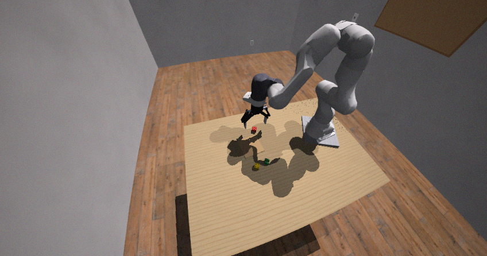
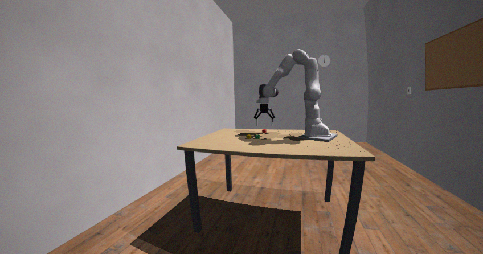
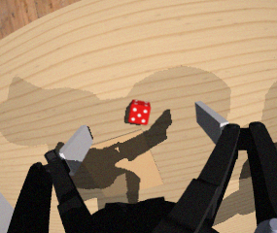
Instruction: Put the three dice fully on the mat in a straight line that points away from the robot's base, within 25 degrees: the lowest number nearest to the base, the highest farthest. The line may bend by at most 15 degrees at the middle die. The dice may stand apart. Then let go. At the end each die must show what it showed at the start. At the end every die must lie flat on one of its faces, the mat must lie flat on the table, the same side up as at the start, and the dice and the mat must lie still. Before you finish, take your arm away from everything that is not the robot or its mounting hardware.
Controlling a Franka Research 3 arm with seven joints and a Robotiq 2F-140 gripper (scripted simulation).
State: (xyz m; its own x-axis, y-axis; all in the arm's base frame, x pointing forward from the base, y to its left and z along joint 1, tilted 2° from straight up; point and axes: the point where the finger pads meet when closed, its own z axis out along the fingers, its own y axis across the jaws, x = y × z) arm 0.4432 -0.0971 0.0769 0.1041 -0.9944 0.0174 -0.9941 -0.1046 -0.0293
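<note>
The red die is 60 mm below my hand. Also, from my hand: yellow die (280 mm to the left, 60 mm below, 50 mm ahead); then green die (260 mm to the left, 60 mm below, 20 mm behind); then tan mat (120 mm to the left, 70 mm below, 60 mm ahead).
</note>
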